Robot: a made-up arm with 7 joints.
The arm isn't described. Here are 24 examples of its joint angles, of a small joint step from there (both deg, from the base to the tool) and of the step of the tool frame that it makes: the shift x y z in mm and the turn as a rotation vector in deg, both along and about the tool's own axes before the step.
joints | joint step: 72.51 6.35 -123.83 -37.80 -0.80 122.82 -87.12 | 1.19 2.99 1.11 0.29 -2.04 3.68 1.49
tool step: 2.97 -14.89 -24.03 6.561 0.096 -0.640
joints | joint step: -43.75 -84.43 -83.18 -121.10 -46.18 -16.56 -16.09 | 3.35 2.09 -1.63 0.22 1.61 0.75 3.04
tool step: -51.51 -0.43 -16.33 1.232 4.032 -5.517
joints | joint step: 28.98 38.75 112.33 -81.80 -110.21 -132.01 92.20 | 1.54 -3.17 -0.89 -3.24 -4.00 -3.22 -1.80
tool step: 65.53 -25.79 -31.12 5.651 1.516 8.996
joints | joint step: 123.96 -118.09 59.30 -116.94 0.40 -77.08 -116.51 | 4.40 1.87 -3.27 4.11 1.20 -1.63 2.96
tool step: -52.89 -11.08 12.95 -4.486 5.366 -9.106
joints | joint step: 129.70 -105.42 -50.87 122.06 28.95 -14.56 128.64 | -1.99 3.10 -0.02 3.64 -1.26 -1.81 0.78
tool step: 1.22 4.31 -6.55 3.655 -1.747 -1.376
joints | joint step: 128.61 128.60 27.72 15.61 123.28 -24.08 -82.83 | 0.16 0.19 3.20 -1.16 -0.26 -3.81 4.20
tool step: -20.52 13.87 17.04 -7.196 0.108 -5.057
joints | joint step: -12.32 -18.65 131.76 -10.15 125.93 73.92 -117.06 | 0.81 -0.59 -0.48 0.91 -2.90 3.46 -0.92
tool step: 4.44 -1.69 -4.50 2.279 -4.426 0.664
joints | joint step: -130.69 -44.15 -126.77 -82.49 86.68 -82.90 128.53 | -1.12 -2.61 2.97 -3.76 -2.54 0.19 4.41
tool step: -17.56 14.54 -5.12 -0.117 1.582 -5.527
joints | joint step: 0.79 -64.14 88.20 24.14 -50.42 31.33 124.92 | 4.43 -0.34 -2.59 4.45 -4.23 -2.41 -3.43
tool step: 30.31 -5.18 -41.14 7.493 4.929 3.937
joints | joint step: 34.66 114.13 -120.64 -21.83 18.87 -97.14 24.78 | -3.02 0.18 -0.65 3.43 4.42 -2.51 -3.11
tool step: 52.54 -16.24 -3.35 4.166 -2.501 6.349
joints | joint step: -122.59 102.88 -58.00 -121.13 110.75 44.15 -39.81 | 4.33 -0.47 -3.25 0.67 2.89 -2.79 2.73
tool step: -36.44 -4.82 25.18 -2.491 0.366 -0.403
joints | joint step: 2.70 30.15 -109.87 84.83 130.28 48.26 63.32 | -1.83 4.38 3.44 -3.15 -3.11 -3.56 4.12
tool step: -30.50 19.99 -82.36 11.874 1.292 -5.242
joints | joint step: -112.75 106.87 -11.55 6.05 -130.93 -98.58 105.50 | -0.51 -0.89 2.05 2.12 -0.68 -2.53 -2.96
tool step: 9.13 3.29 5.33 -0.265 -0.226 2.245
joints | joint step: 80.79 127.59 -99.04 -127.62 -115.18 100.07 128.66 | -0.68 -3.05 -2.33 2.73 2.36 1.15 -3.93
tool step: 45.84 0.24 29.92 -3.764 -4.488 7.918
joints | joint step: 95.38 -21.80 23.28 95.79 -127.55 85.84 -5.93 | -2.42 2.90 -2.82 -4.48 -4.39 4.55 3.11
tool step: -13.47 10.36 -21.25 1.995 -1.749 -5.232
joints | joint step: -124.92 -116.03 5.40 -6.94 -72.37 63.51 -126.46 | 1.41 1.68 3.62 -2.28 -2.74 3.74 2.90
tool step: -45.46 -13.39 -24.87 3.974 -6.440 -6.292
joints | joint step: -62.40 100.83 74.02 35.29 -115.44 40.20 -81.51 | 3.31 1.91 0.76 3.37 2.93 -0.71 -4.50
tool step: 41.98 -12.08 13.37 3.920 -2.600 6.475
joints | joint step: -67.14 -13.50 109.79 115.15 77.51 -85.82 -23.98 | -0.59 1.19 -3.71 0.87 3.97 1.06 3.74
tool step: -12.01 -7.00 -36.49 6.309 -3.318 -1.253
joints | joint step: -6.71 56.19 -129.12 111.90 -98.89 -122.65 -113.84 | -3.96 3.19 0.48 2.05 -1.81 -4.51 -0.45
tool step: 20.81 24.51 -8.59 0.270 0.478 0.688
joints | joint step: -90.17 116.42 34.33 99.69 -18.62 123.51 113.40 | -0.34 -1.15 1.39 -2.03 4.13 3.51 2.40
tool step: -30.15 16.91 25.70 -4.644 -4.788 -4.005
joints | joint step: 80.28 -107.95 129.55 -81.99 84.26 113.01 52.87 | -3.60 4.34 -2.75 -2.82 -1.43 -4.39 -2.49
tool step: 1.60 0.99 13.20 1.101 -0.325 2.266
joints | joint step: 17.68 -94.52 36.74 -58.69 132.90 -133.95 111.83 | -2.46 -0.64 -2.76 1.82 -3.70 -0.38 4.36
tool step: -16.37 0.04 -10.73 -0.270 -2.386 -1.297
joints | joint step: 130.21 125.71 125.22 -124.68 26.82 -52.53 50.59 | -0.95 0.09 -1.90 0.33 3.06 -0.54 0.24
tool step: -2.67 -2.53 -7.78 1.522 0.060 -0.627
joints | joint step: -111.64 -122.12 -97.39 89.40 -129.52 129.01 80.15 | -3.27 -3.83 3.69 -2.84 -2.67 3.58 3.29
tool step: 43.48 -47.46 42.01 -1.769 5.995 4.118
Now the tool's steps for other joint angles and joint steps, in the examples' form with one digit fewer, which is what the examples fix.
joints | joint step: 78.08 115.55 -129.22 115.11 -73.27 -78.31 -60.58 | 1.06 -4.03 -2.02 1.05 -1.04 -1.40 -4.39
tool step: 15.9 -3.4 23.7 -2.97 -3.32 0.85
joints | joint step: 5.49 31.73 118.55 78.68 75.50 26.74 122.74 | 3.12 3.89 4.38 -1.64 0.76 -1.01 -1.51
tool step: 2.3 -15.9 -19.7 3.92 5.71 -1.95
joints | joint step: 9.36 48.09 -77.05 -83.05 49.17 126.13 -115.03 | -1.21 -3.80 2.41 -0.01 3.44 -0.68 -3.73
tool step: -0.6 4.6 -13.6 -0.56 2.59 -2.27
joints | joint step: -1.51 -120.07 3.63 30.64 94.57 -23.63 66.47 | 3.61 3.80 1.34 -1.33 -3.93 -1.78 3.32
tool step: -54.8 30.7 -5.0 -1.54 0.60 -10.35
